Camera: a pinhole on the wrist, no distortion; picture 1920 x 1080 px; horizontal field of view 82.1 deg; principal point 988.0 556.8 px. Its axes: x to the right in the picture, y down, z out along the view. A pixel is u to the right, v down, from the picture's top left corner.
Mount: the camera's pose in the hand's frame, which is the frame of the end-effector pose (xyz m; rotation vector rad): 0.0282 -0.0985 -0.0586 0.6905 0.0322 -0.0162
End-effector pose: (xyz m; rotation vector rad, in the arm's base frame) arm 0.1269 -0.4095 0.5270 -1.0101 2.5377 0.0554
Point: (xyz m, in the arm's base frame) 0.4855 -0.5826 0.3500
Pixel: 733 579
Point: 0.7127 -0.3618 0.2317
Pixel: 298 887
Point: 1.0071 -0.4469 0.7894
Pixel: outside the picture
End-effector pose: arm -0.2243 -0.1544 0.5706 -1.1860 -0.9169 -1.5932
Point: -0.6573 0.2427 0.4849
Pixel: 623 194
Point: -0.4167 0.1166 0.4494
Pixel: 215 579
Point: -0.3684 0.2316 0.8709
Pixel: 1414 1009
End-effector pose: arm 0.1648 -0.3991 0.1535 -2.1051 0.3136 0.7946
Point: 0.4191 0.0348 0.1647
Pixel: 1455 447
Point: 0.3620 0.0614 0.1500
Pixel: 1340 573
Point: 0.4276 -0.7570 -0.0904
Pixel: behind the camera
